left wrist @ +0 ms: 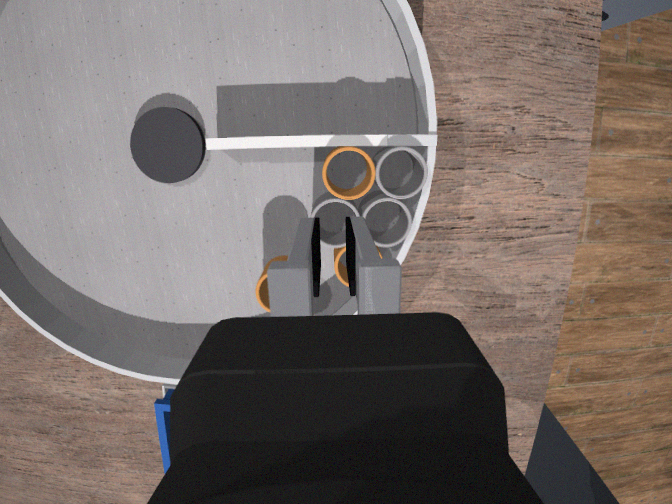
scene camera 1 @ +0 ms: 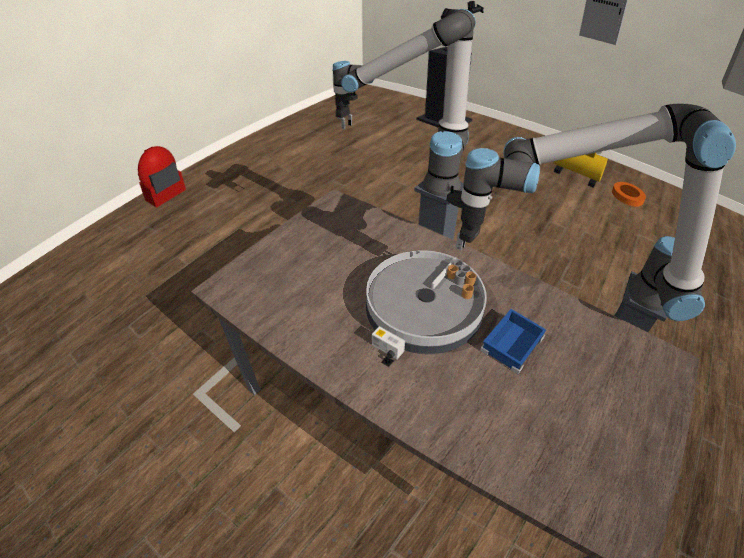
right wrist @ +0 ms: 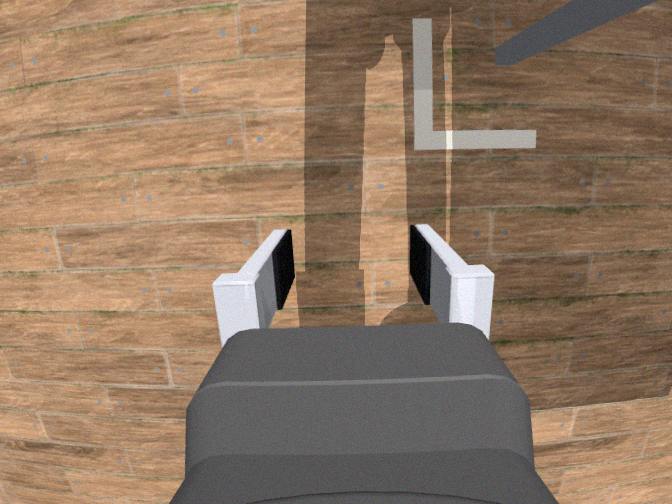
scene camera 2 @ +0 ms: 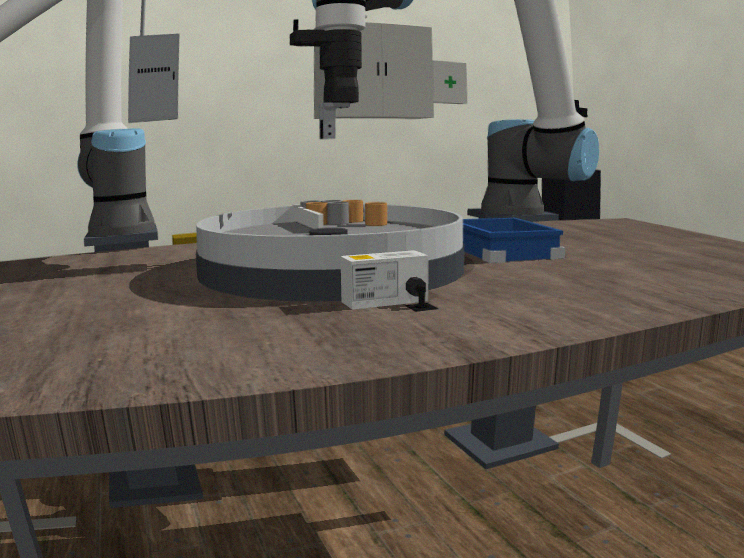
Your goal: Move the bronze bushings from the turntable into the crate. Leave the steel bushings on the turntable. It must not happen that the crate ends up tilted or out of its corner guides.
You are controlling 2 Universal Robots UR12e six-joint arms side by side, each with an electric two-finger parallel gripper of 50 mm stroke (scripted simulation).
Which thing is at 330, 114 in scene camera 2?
The left gripper.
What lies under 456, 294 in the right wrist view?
The right gripper.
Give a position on a blue crate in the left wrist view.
161, 406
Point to a turntable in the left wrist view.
At 124, 221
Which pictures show the blue crate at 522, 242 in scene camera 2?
The left wrist view, scene camera 1 and scene camera 2 only.
